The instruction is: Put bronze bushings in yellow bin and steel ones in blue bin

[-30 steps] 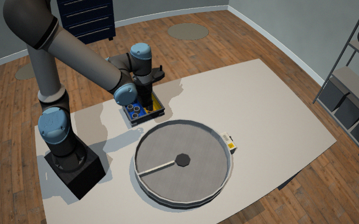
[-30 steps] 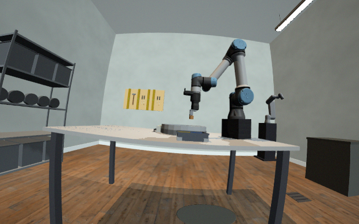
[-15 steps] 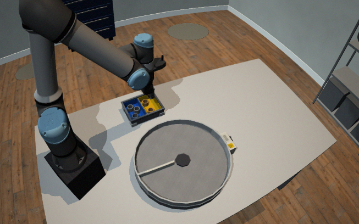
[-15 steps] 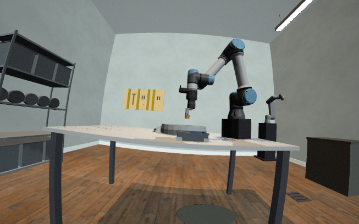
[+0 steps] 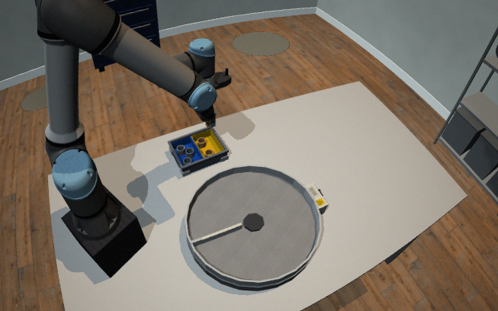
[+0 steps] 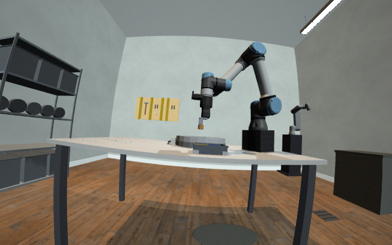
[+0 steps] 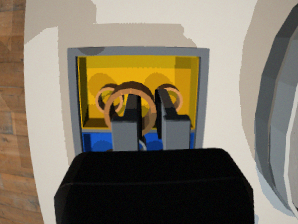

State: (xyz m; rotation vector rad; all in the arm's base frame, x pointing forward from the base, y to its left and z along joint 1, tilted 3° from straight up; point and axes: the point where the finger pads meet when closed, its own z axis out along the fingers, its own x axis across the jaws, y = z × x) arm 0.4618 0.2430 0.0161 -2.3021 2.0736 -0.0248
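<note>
Now: the bin 60 mm behind my hand and 130 mm below it. Also, from my hand: round grey turntable: 10 mm behind, 370 mm to the right, 100 mm below.
</note>
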